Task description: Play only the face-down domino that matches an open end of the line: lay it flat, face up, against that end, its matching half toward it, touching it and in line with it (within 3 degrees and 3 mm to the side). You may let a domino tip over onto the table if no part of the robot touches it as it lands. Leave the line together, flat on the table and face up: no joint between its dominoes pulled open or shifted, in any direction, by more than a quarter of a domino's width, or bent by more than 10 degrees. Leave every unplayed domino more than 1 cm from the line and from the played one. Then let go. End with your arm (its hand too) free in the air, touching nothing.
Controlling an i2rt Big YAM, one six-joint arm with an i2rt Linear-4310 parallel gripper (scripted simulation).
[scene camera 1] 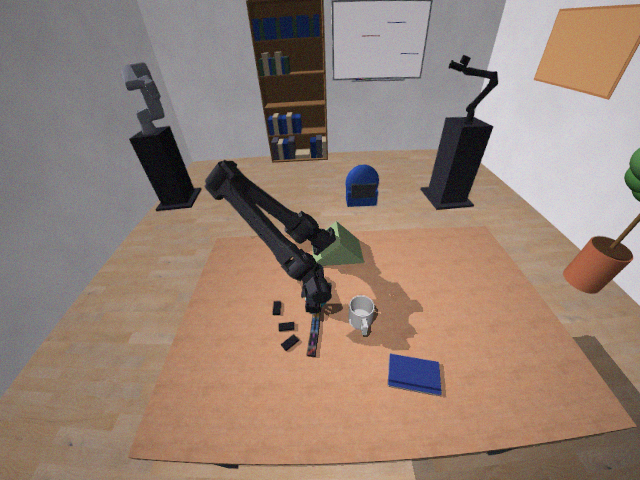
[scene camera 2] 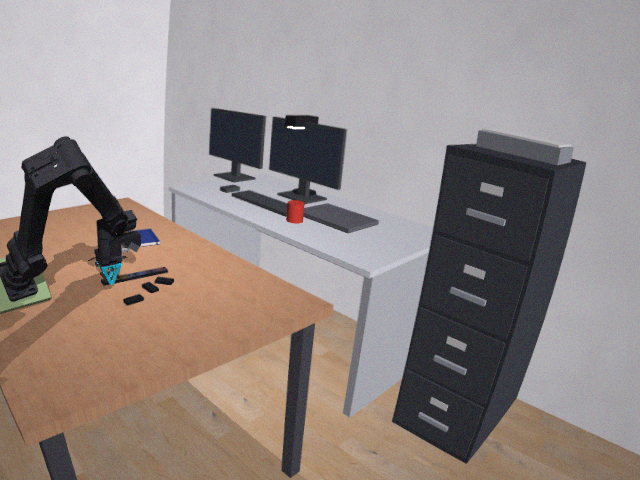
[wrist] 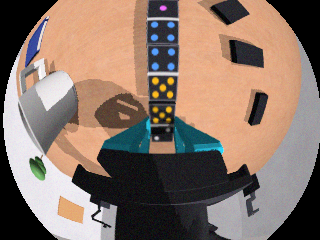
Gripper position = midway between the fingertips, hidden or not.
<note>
I see my gripper [scene camera 2: 110, 282] and a domino [wrist: 161, 113].
My gripper also shows in the wrist view [wrist: 162, 120].
</note>
